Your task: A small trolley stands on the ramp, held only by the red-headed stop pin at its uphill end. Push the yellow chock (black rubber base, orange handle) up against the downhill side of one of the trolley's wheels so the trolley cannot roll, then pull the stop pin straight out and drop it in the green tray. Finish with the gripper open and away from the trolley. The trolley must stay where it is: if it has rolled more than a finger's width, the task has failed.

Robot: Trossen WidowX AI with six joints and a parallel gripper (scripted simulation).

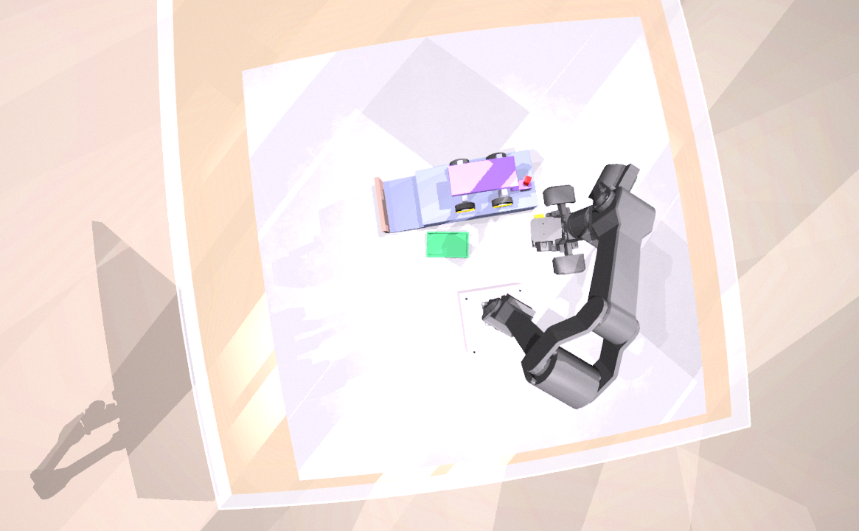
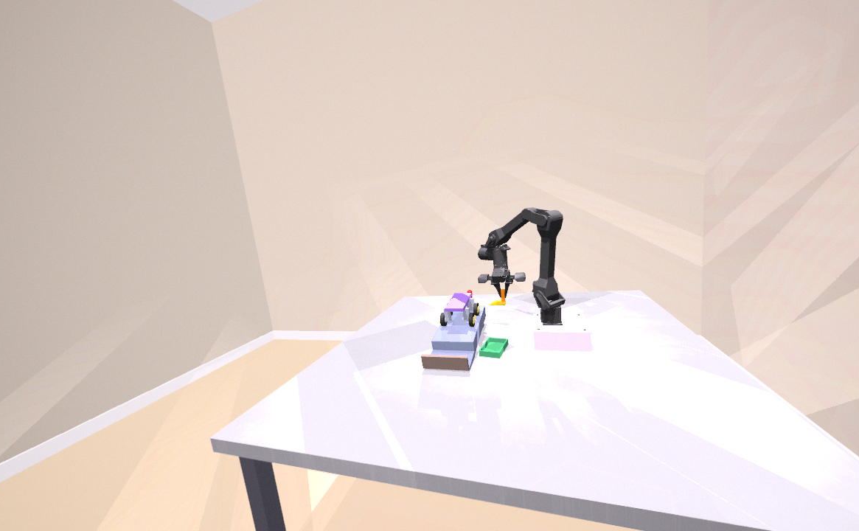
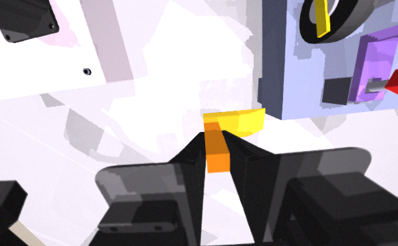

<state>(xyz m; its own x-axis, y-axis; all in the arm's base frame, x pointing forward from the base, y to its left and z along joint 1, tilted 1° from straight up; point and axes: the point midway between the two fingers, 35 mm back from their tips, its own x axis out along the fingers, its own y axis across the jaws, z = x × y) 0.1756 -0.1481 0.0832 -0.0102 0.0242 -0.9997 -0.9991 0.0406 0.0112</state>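
Now: gripper tip 13 cm short of the red-headed stop pin, 3 cm to the right of it and 1 cm below it. The rest, counted from my gripper tip: purple trolley: 16 cm ahead, 13 cm to the left, 1 cm below; then green tray: 3 cm ahead, 24 cm to the left, 13 cm below; then yellow chock: 2 cm ahead, 1 cm below.
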